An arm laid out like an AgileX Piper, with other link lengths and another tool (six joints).
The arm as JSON. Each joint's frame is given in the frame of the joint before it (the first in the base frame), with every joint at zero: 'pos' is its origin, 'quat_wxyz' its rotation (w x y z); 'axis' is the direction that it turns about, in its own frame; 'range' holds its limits. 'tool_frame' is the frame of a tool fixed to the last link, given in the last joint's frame.
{
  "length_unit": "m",
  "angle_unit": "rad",
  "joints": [
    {
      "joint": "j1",
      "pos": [
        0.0,
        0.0,
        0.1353
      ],
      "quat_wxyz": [
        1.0,
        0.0,
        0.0,
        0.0
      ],
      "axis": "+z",
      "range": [
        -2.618,
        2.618
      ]
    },
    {
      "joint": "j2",
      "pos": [
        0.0,
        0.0,
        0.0
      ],
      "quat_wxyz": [
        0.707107,
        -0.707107,
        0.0,
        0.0
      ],
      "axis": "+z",
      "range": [
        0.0,
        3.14
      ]
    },
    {
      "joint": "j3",
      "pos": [
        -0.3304,
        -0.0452,
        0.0
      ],
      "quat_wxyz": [
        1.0,
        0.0,
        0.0,
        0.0
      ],
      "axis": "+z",
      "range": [
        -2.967,
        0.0
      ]
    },
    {
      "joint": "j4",
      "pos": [
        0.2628,
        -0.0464,
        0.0
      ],
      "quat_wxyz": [
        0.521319,
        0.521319,
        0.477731,
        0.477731
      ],
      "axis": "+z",
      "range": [
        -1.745,
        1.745
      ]
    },
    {
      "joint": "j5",
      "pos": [
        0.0,
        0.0,
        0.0
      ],
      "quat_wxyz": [
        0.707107,
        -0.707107,
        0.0,
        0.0
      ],
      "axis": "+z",
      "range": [
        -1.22,
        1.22
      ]
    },
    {
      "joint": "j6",
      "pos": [
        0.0,
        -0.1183,
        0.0
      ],
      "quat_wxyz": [
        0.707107,
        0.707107,
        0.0,
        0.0
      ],
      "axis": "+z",
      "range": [
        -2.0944,
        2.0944
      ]
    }
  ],
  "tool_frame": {
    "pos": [
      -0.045,
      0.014,
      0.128
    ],
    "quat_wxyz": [
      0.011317,
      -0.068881,
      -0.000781,
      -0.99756
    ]
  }
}
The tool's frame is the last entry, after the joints.
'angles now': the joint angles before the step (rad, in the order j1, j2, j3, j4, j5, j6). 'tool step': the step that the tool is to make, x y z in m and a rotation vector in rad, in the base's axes. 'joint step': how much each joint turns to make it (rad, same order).
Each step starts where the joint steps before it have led.
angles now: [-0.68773 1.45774 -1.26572 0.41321 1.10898 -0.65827]
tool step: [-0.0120 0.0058 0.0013 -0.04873 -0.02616 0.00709]
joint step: [-0.00021 -0.06486 0.07280 -0.00680 -0.05222 -0.03181]
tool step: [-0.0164 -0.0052 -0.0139 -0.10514 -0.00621 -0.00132]
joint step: [0.00002 -0.06635 0.11570 -0.05479 -0.11670 -0.04000]
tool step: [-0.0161 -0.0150 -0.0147 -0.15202 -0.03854 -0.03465]
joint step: [0.00019 -0.07952 0.15989 -0.07186 -0.21274 -0.01871]
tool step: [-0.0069 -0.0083 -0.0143 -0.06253 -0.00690 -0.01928]
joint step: [-0.00021 -0.01804 0.08439 -0.03787 -0.11541 0.00093]
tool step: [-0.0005 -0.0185 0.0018 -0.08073 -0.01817 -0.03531]
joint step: [0.00040 0.00004 0.02584 -0.08619 -0.09926 0.05809]
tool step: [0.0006 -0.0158 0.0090 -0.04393 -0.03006 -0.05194]
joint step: [0.00193 0.00003 -0.00002 -0.09123 -0.05700 0.10708]
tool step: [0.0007 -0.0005 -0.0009 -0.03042 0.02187 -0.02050]
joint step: [0.05123 -0.00002 -0.00006 -0.17533 0.00056 0.18202]
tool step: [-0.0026 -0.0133 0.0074 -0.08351 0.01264 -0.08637]
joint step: [0.08552 -0.00013 -0.00010 -0.39429 0.02310 0.42271]
